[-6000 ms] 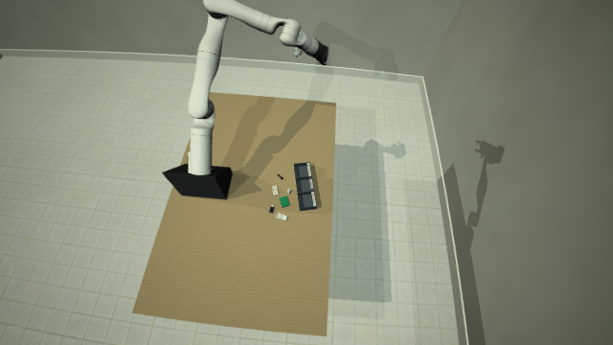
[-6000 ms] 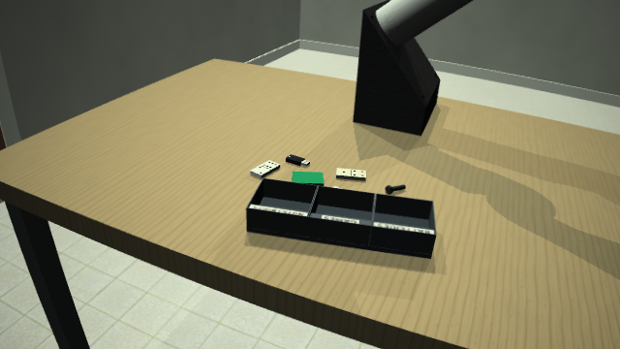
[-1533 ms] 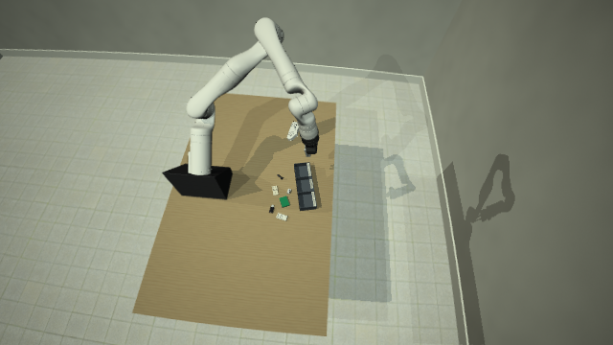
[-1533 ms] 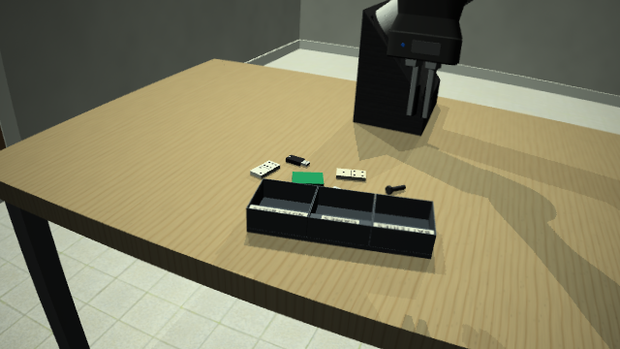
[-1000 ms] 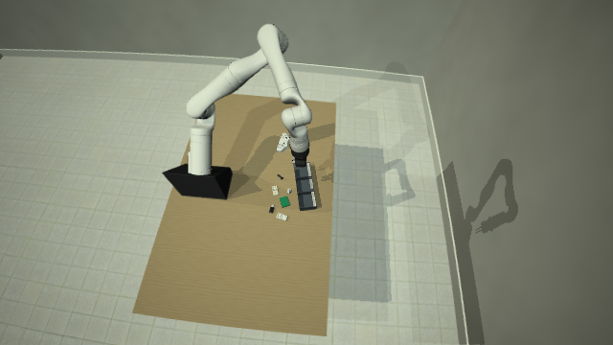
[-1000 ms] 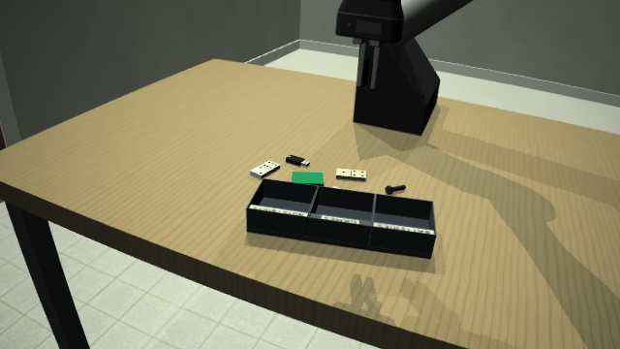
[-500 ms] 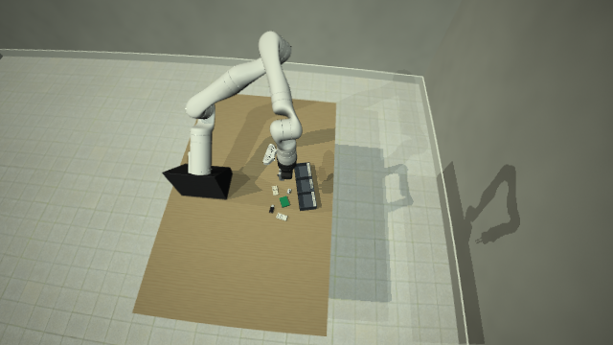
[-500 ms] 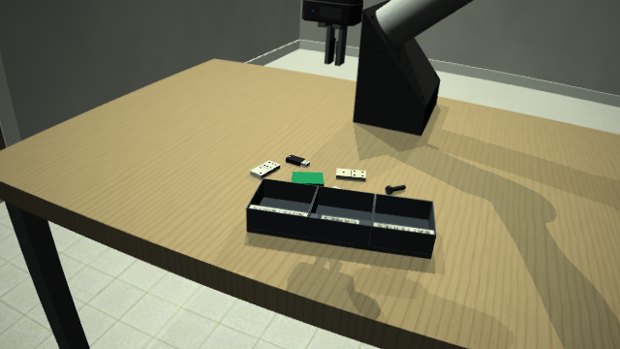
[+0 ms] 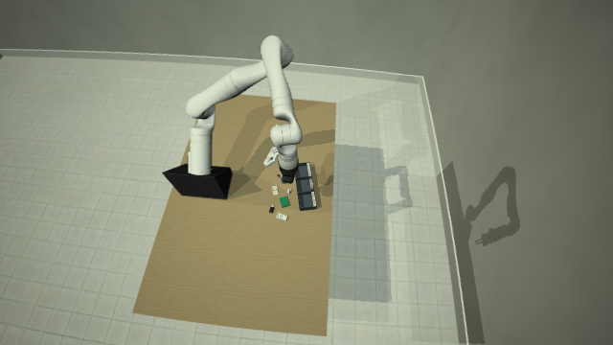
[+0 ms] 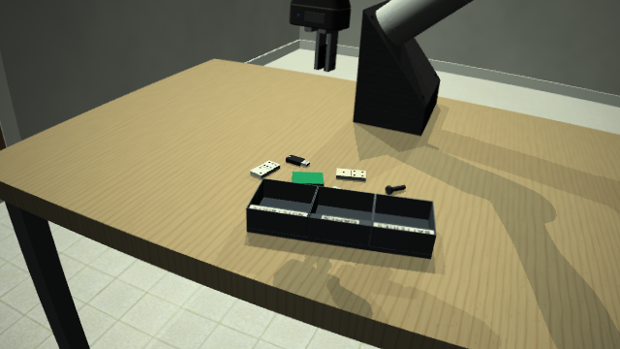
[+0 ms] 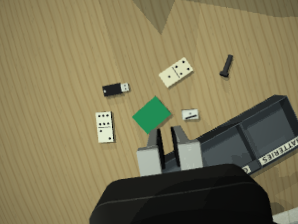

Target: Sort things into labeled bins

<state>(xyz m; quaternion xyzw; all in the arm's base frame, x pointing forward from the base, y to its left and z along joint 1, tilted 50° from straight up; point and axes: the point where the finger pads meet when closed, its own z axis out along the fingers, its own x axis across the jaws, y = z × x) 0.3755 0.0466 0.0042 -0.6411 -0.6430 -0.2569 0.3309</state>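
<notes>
Right now the black three-part bin is 190 mm below my hand, 90 mm ahead of it and 80 mm to the left of it. Also, from my hand: flat green piece 210 mm below, 20 mm to the right; then domino 210 mm below, 60 mm behind, 40 mm to the left; then small white thing 200 mm below, 50 mm to the left, 10 mm ahead.
</notes>
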